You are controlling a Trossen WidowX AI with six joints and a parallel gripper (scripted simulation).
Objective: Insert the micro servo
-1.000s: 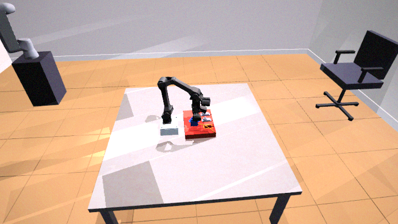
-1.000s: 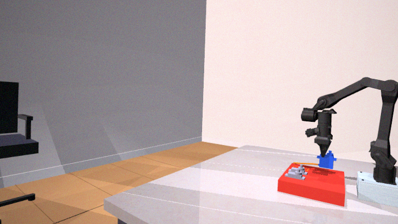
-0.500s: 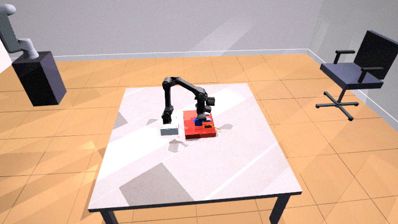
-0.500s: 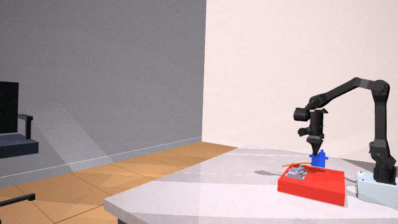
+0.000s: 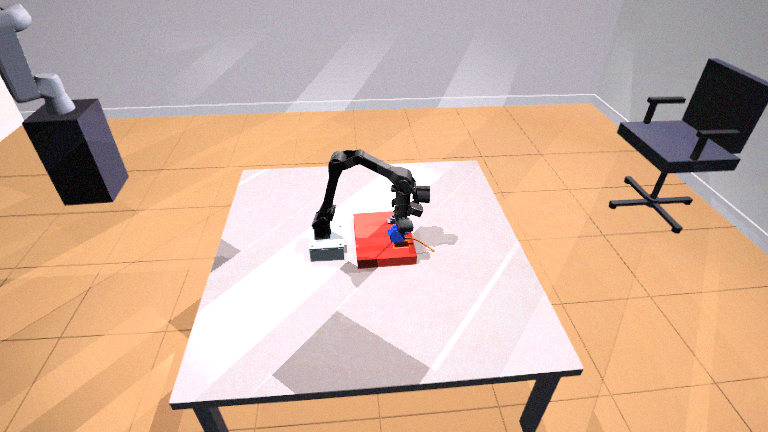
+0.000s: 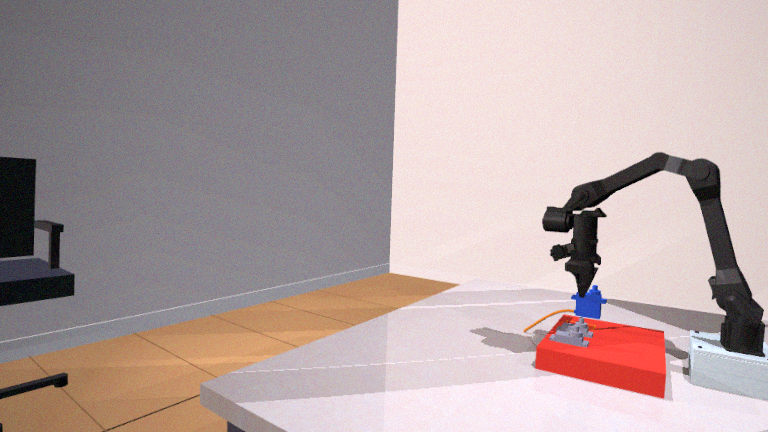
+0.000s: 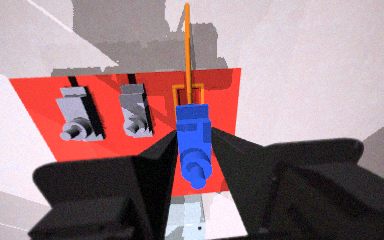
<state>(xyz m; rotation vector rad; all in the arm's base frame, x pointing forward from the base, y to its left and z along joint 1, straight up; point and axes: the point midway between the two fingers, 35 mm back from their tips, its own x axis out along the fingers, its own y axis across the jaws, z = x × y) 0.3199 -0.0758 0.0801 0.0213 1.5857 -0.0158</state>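
Now: gripper tip 10 cm past the red deck, 8 cm to the right of it and 10 cm above it.
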